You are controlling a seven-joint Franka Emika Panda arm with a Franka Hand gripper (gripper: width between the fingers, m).
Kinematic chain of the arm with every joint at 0, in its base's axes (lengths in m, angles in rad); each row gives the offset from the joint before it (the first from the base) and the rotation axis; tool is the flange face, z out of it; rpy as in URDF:
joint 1: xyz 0 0 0.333 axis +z
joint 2: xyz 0 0 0 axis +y
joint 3: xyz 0 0 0.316 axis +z
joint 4: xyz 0.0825 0 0 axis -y
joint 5: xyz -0.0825 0 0.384 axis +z
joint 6: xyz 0 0 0 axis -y
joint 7: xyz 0.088 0 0 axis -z
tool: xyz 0 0 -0.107 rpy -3.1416 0 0
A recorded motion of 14 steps. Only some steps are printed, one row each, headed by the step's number.
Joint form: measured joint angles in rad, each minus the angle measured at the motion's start. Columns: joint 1, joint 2, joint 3, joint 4, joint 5, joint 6, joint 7.
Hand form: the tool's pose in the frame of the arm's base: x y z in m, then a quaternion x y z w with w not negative. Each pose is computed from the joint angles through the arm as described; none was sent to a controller.
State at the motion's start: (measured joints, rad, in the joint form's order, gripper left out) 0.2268 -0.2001 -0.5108 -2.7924 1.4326 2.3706 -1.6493
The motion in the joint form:
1: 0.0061 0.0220 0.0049 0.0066 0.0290 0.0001 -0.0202
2: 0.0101 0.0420 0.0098 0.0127 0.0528 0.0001 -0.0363
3: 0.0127 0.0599 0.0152 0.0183 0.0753 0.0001 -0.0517
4: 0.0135 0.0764 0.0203 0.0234 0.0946 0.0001 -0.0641
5: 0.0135 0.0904 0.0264 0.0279 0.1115 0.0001 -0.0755
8: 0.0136 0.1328 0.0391 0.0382 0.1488 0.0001 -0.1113
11: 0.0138 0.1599 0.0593 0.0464 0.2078 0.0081 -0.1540
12: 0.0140 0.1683 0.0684 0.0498 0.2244 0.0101 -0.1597
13: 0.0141 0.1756 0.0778 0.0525 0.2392 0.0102 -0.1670
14: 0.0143 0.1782 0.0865 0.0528 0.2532 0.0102 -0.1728
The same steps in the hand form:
1: 0.3513 -0.0760 0.2440 -0.89258 -0.06014 -0.28730 0.34228
2: 0.3529 -0.0743 0.2397 -0.89341 -0.05909 -0.28693 0.34058
3: 0.3543 -0.0727 0.2359 -0.89409 -0.05813 -0.28708 0.33884
4: 0.3554 -0.0718 0.2323 -0.89492 -0.05643 -0.28685 0.33711
5: 0.3565 -0.0706 0.2293 -0.89556 -0.05571 -0.28681 0.33557
8: 0.3575 -0.0685 0.2188 -0.89871 -0.05720 -0.28363 0.32954
11: 0.3596 -0.0642 0.2126 -0.89942 -0.05616 -0.28970 0.32245
12: 0.3608 -0.0617 0.2108 -0.89971 -0.05476 -0.28990 0.32169
13: 0.3618 -0.0589 0.2093 -0.89956 -0.05518 -0.29030 0.32168
14: 0.3622 -0.0558 0.2086 -0.89891 -0.05515 -0.29144 0.32246

